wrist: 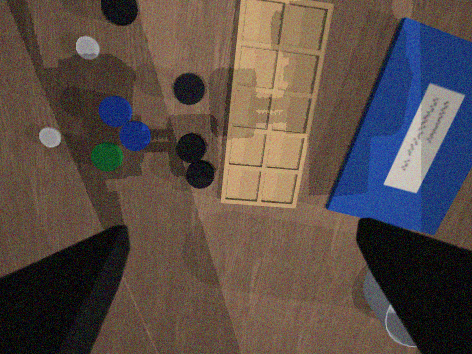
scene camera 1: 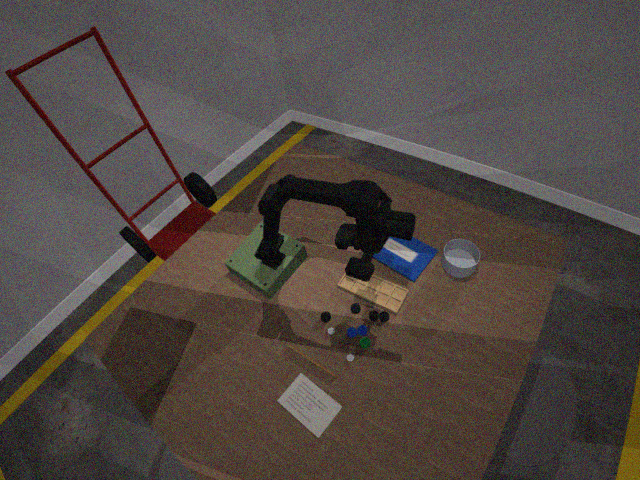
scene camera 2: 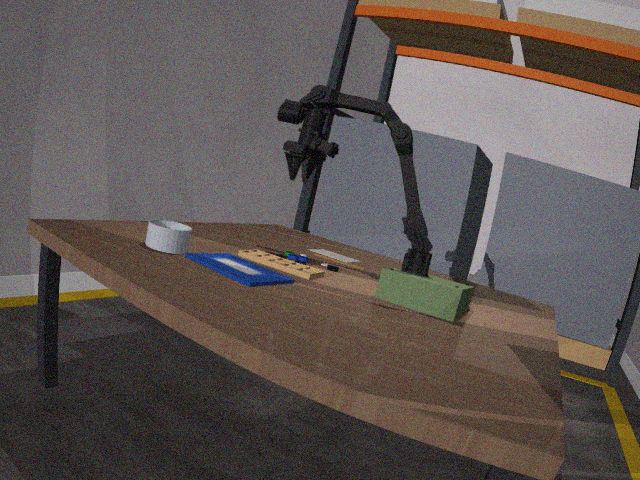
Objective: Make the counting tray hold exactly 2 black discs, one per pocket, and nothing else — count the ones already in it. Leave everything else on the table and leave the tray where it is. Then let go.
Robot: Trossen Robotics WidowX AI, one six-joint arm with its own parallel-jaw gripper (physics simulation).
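Observation:
The wooden counting tray [scene camera 1: 369, 299] [scene camera 2: 312, 275] [wrist: 260, 203] has two rows of pockets; no disc shows in any pocket in the wrist view, though shadows cross several. Black discs lie on the table beside it: a touching pair [wrist: 190, 148] [wrist: 200, 174], a single one [scene camera 1: 355, 308] [wrist: 189, 88] and a farther one [scene camera 1: 325, 316] [wrist: 119, 10]. Two blue discs [wrist: 115, 111] [wrist: 135, 135], a green disc [scene camera 1: 365, 342] [wrist: 107, 156] and two white discs [wrist: 87, 47] [wrist: 50, 137] lie beyond. My gripper [scene camera 1: 359, 268] [scene camera 2: 299, 175] [wrist: 245, 232] is open and empty, high above the table near the tray.
A blue labelled folder [scene camera 1: 423, 253] [wrist: 370, 170] lies on the tray's other side. A grey round tub [scene camera 2: 168, 237] [wrist: 377, 295] stands past it. A printed sheet [scene camera 1: 310, 405] and a thin stick [scene camera 1: 312, 362] lie beyond the discs. The arm stands on a green block [scene camera 1: 248, 258] [scene camera 2: 423, 294].

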